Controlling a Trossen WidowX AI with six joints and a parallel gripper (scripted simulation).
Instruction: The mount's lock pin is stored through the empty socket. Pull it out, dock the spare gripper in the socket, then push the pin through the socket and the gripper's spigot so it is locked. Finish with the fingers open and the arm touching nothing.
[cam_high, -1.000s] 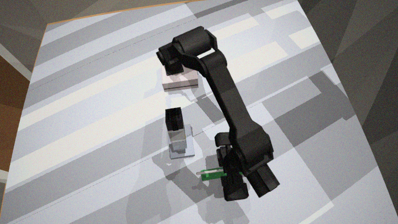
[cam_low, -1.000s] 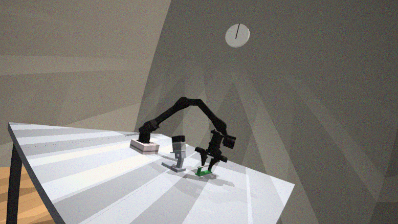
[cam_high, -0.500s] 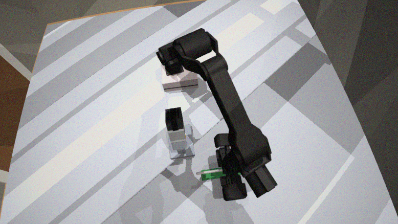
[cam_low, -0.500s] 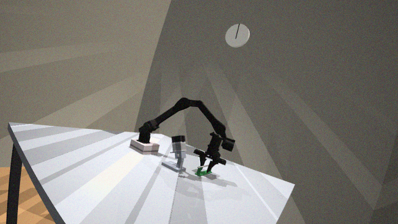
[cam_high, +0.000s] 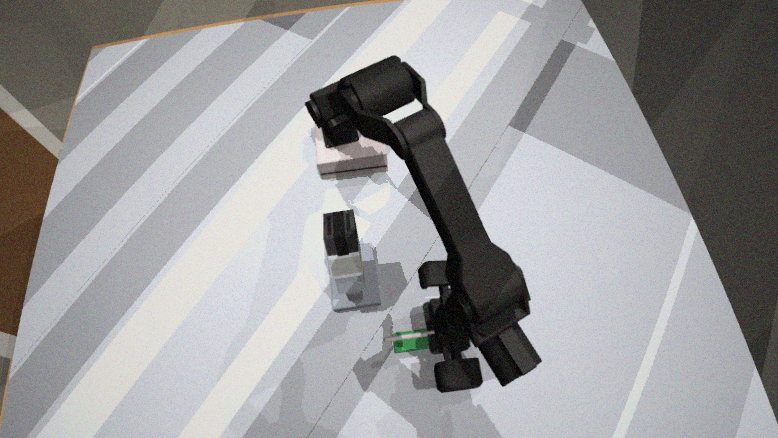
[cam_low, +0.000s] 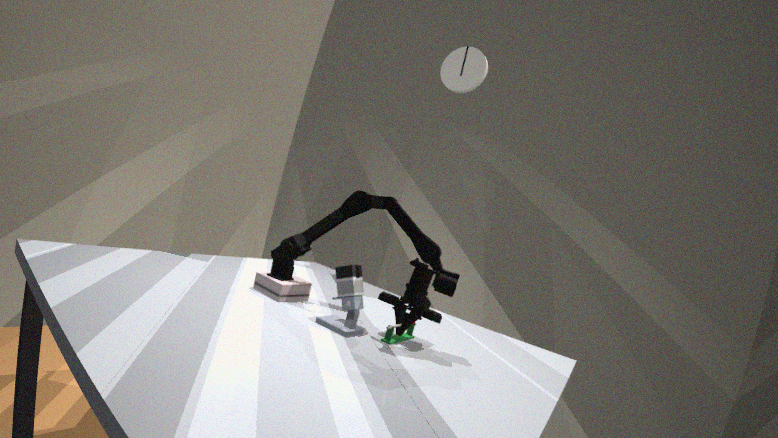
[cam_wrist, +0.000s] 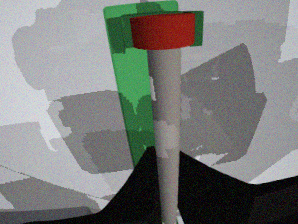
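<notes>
My gripper tip is 1 cm to the right of the green cradle and 1 cm below it. Also, from my gripper tip: grey mount: 12 cm behind, 10 cm to the right, 4 cm above; spare gripper: 13 cm behind, 10 cm to the right, 11 cm above.
</notes>
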